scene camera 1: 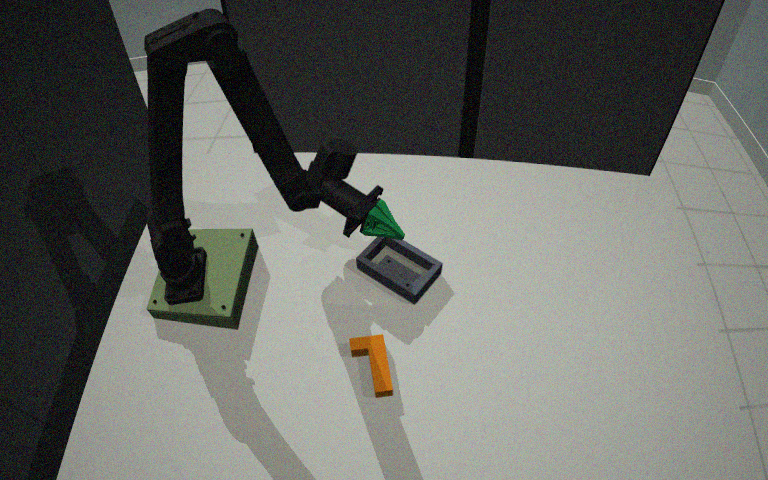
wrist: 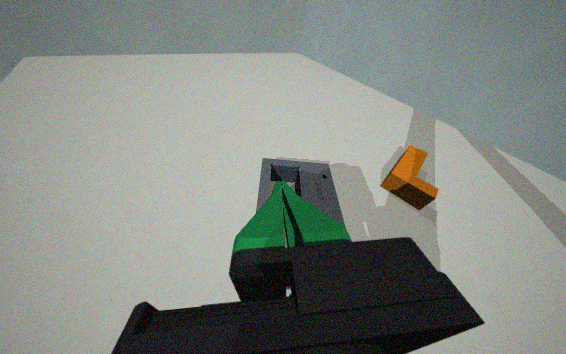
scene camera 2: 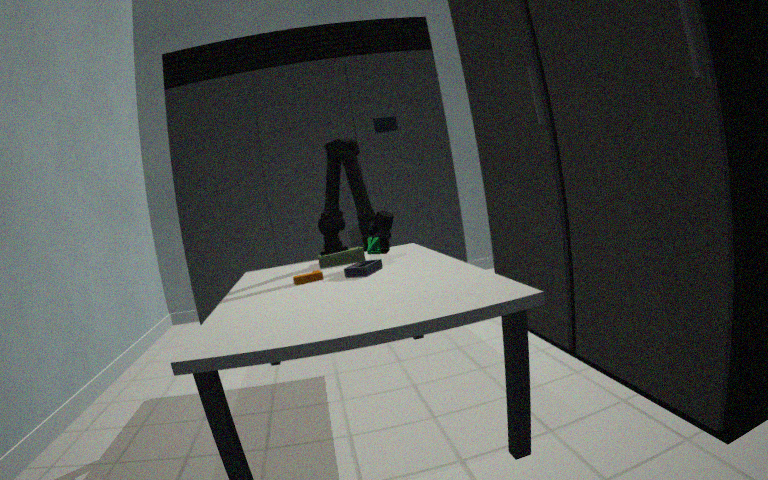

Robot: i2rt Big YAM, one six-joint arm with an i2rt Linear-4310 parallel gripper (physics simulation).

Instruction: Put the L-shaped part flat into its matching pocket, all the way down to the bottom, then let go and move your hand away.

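Frame: origin at the arm's base, x left, y ahead, z down, level; metres.
Seen in the pictures: gripper, fingertip midpoint: [scene camera 1: 403,237] [wrist: 280,186] [scene camera 2: 368,252]; arm's base, link origin: [scene camera 1: 187,277] [scene camera 2: 334,252].
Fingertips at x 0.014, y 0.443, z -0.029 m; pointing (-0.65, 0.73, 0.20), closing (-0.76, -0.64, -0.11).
Observation:
Offsets run from my fingertips to a thing's middle. Level surfaces: height alone.
The orange L-shaped part @[dx -0.228, dy -0.092, dz +0.060 m] [scene camera 1: 380,365] [scene camera 2: 308,277] [wrist: 406,167] lies flat on the table, apart from the dark grey pocket block @[dx -0.024, dy -0.011, dz +0.057 m] [scene camera 1: 427,275] [scene camera 2: 362,270] [wrist: 322,200]. In scene camera 1 it is nearer the front than the block, with its short arm pointing left. The block has a recess with a pale floor; the green fingers hide part of it in the wrist view. My gripper [scene camera 1: 403,237] [scene camera 2: 373,249] [wrist: 280,186] is shut and empty. Its fingertips are close together near the back edge of the block in scene camera 1; their exact height is hard to tell.
The green base plate [scene camera 1: 232,271] [scene camera 2: 341,259] under the arm stands left of the pocket block in scene camera 1. The white table @[dz +0.075 m] [scene camera 1: 538,339] [scene camera 2: 368,311] bears all these things. A dark cabinet [scene camera 1: 566,84] stands behind the table in that view.

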